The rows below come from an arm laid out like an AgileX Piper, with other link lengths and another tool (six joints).
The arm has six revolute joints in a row. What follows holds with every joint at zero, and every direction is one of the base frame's.
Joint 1 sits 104.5 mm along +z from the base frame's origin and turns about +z.
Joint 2 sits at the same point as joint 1 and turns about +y.
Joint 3 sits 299.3 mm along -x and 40.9 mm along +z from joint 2 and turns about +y.
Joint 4 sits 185.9 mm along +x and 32.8 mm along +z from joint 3 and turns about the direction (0.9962, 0, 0.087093).
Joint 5 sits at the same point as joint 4 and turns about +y.
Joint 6 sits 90.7 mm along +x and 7.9 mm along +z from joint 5 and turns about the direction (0.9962, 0, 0.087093).
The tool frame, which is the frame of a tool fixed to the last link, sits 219.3 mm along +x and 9 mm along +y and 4.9 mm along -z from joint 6; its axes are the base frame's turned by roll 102.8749, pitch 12.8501 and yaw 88.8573 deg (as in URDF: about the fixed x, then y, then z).
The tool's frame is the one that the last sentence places.
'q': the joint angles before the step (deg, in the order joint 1, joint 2, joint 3, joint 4, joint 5, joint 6). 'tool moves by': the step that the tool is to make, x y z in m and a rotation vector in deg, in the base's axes. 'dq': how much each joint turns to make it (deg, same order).
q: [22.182 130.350 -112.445 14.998 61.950 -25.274]
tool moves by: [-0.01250 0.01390 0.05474 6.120 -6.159 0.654]
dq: [-0.023 -11.682 12.371 5.620 -7.853 -4.734]
